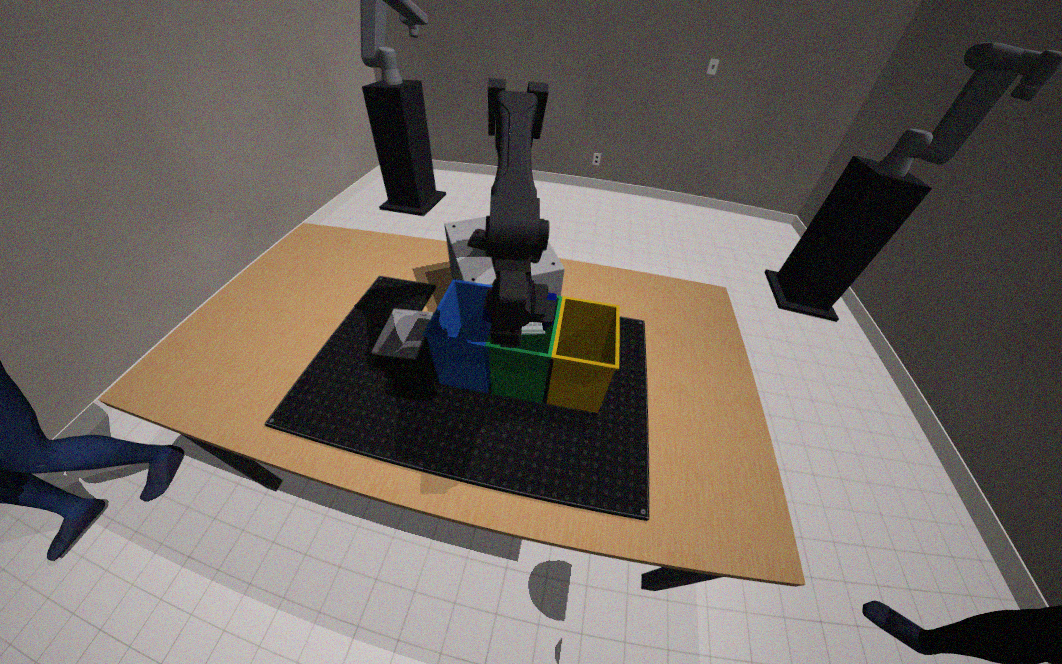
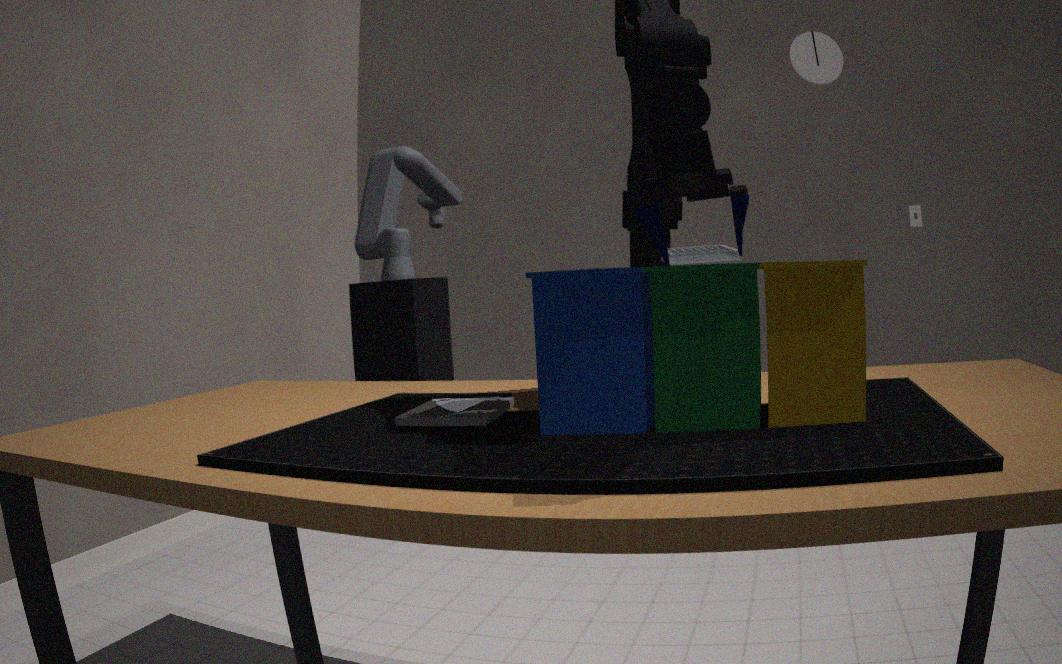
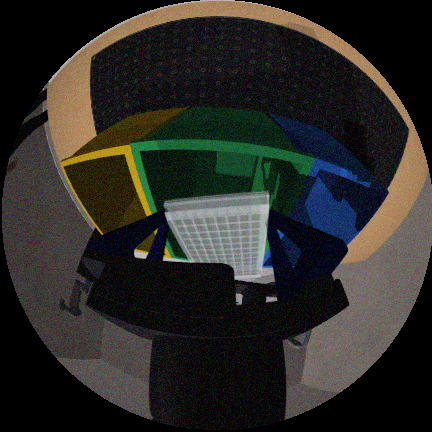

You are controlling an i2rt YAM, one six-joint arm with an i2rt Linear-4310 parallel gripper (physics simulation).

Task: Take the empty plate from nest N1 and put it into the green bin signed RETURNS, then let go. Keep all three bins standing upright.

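Places are measured from the arm's base along level axes (x back, y right, z up), in millimetres.
Where they show: gripper, fingertip midpoint: point(image 1: 523, 326) point(image 2: 704, 260) point(image 3: 216, 214); arm's base, link origin: point(image 3: 254, 287).
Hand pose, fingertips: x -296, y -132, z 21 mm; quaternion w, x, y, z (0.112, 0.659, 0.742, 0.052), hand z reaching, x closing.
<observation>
Each offset is from my fingertips to the centre of the thing. "*": to the spot under its first point. Level surfaces: height alone.
A clear, gridded plate {dx +44, dy +13, dz +7 mm} point(image 1: 533, 328) point(image 2: 702, 256) point(image 3: 220, 235) is held by its sides between the dark blue fingers of my gripper point(image 2: 703, 249) point(image 3: 216, 214). The gripper is shut on it. The plate is over the opening of the green bin {dx +27, dy +0, dz -95 mm} point(image 1: 519, 377) point(image 2: 704, 352) point(image 3: 225, 145), close to rim height. The blue bin {dx +18, dy +130, dz -95 mm} point(image 1: 462, 364) point(image 2: 592, 352) and the yellow bin {dx +38, dy -129, dz -95 mm} point(image 1: 583, 386) point(image 2: 816, 344) point(image 3: 95, 155) stand upright on either side of the green one. The RETURNS sign and nest N1 cannot be made out.
A grey tray-like piece {* dx +30, dy +335, dz -173 mm} point(image 1: 403, 336) point(image 2: 450, 415) is on the black mat {dz -185 mm} point(image 1: 469, 446) point(image 2: 704, 465) point(image 3: 200, 65), beside the blue bin. A pale grey block point(image 1: 463, 238) is behind the bins. The mat lies on the wooden table {dz -198 mm} point(image 1: 704, 438) point(image 2: 156, 422).
</observation>
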